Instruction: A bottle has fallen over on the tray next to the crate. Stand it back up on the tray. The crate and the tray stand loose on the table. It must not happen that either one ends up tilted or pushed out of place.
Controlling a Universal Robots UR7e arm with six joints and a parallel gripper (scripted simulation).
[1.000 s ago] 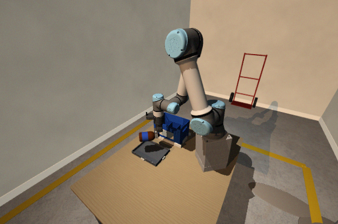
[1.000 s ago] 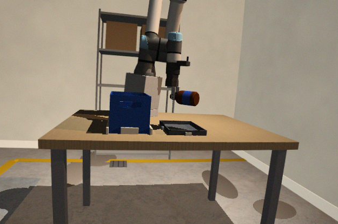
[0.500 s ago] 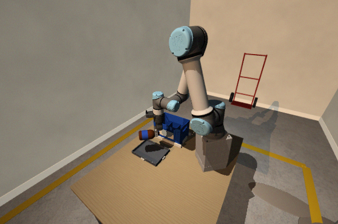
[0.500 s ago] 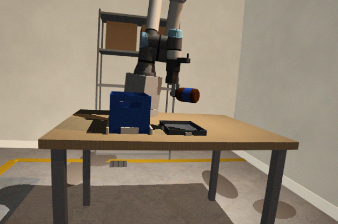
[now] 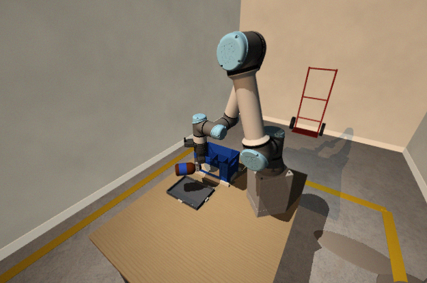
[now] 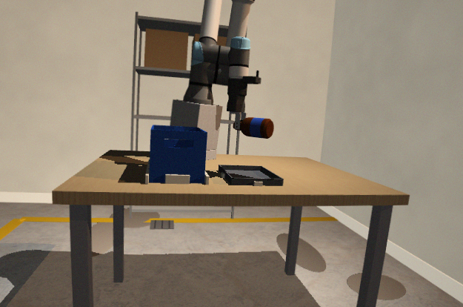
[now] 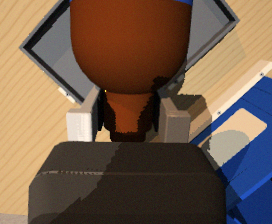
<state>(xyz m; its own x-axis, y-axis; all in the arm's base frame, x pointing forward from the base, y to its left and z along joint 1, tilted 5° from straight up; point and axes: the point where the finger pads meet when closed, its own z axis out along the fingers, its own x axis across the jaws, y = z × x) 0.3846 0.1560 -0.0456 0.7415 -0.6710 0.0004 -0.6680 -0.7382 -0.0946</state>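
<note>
My gripper is now 30 mm short of the brown bottle, 40 mm to the right of it and 10 mm above it. The rest, counted from my hand: tray (30 mm ahead, 40 mm to the left, 190 mm below); then blue crate (20 mm ahead, 240 mm to the right, 120 mm below).
</note>
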